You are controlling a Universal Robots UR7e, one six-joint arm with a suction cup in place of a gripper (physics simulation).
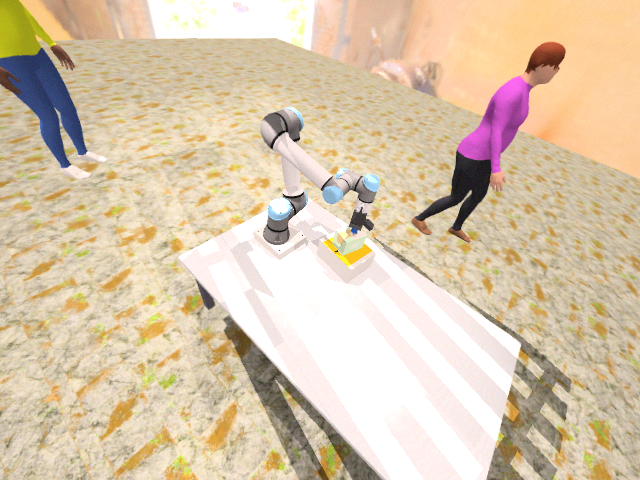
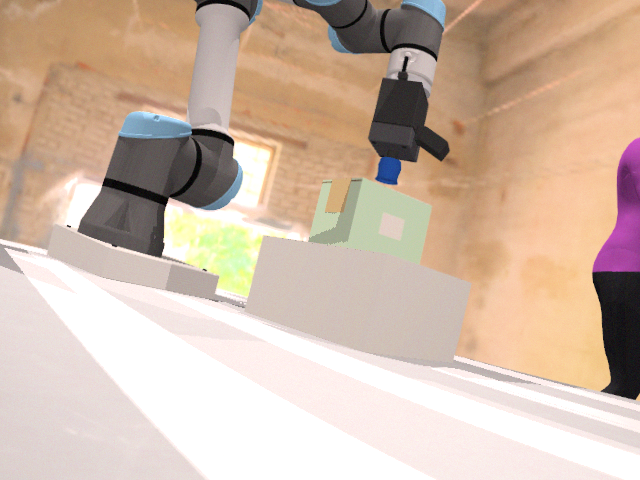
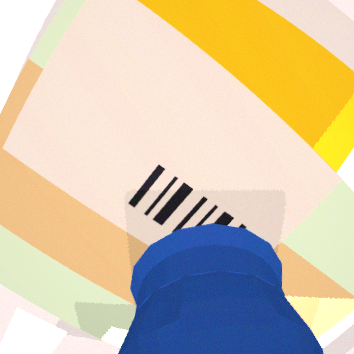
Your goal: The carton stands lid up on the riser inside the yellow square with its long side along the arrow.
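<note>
The pale green carton (image 1: 348,241) (image 2: 370,223) stands on the grey riser (image 2: 351,302) (image 1: 355,266), lid up, with brown tape and a pale barcode label (image 3: 140,105) on top. The yellow square (image 1: 363,252) (image 3: 281,63) shows around its base. My blue suction cup (image 1: 355,230) (image 2: 388,172) (image 3: 208,237) stands at the carton's top near its far edge, right over the barcode. Its suction is off and it holds nothing. I cannot tell whether the cup still touches the lid.
The robot base (image 1: 276,233) (image 2: 147,190) stands on the white table (image 1: 361,361) left of the riser. A person in purple (image 1: 490,139) (image 2: 620,232) walks on the floor to the right. Another person in yellow and blue (image 1: 30,77) stands at the far left.
</note>
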